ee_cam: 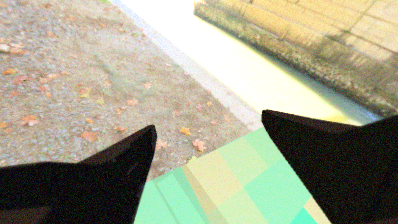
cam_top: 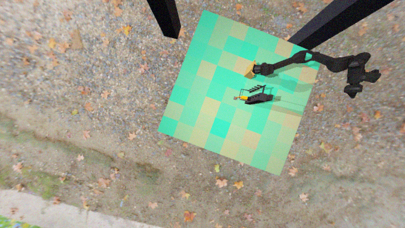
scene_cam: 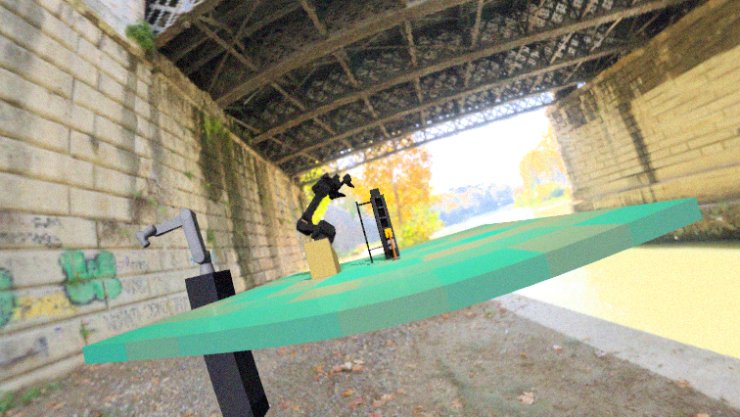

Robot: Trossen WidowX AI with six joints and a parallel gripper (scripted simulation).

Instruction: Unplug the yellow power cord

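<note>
Right now my gripper tip is 11 cm short of the yellow plug, 54 cm to the left of it and 30 cm above it.
</note>
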